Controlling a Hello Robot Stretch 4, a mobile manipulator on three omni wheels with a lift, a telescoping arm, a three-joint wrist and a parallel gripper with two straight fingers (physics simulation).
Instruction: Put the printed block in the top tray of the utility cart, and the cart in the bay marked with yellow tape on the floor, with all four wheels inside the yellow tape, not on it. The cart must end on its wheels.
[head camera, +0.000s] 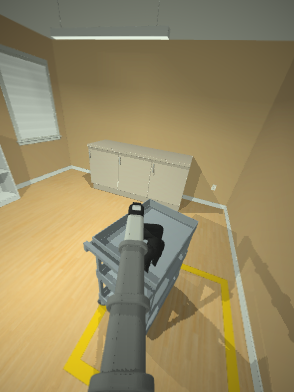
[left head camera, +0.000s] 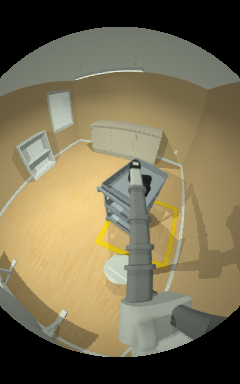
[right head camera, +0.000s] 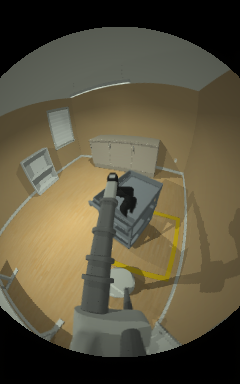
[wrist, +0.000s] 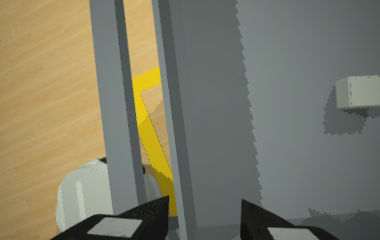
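Observation:
The grey utility cart (head camera: 187, 240) stands upright at the far left part of the bay of yellow tape (head camera: 228, 310) (left head camera: 173, 230) (right head camera: 175, 245) (wrist: 149, 142), partly over it. Its wheels are mostly hidden, so I cannot tell how they all stand to the tape. A small pale block (wrist: 360, 92) lies in the top tray (head camera: 172, 225) (left head camera: 157, 175) (right head camera: 145, 187) (wrist: 215, 125), at the right edge of the wrist view. My gripper (wrist: 204, 215) (right head camera: 128, 211) is open and empty over the tray, near its handle end, with the block off to one side. The arm hides part of the tray in the head views.
A low cabinet (head camera: 135, 172) (left head camera: 122, 142) (right head camera: 122, 154) stands by the far wall. A pale round thing (left head camera: 116, 270) (right head camera: 121, 282) (wrist: 85, 195) is beside the near tape edge. A wall runs to the right of the bay. A white shelf unit (left head camera: 28, 160) stands at the left.

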